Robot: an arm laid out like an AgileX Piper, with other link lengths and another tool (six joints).
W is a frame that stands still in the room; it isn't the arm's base.
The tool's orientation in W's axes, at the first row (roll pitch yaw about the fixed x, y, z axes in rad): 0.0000, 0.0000, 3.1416
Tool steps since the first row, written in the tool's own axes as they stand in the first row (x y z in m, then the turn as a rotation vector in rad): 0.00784, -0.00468, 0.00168, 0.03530, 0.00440, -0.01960; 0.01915, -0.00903, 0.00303, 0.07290, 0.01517, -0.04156; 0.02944, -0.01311, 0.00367, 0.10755, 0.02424, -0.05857; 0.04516, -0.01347, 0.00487, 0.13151, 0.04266, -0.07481; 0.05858, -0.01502, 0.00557, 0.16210, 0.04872, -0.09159; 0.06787, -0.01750, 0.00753, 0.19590, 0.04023, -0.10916; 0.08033, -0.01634, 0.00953, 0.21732, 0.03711, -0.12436
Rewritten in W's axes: -0.00784, 0.00468, 0.00168, -0.03530, -0.00440, -0.01960; -0.01915, 0.00903, 0.00303, -0.07290, -0.01517, -0.04156; -0.02944, 0.01311, 0.00367, -0.10755, -0.02424, -0.05857; -0.04516, 0.01347, 0.00487, -0.13151, -0.04266, -0.07481; -0.05858, 0.01502, 0.00557, -0.16210, -0.04872, -0.09159; -0.06787, 0.01750, 0.00753, -0.19590, -0.04023, -0.10916; -0.08033, 0.01634, 0.00953, -0.21732, -0.03711, -0.12436
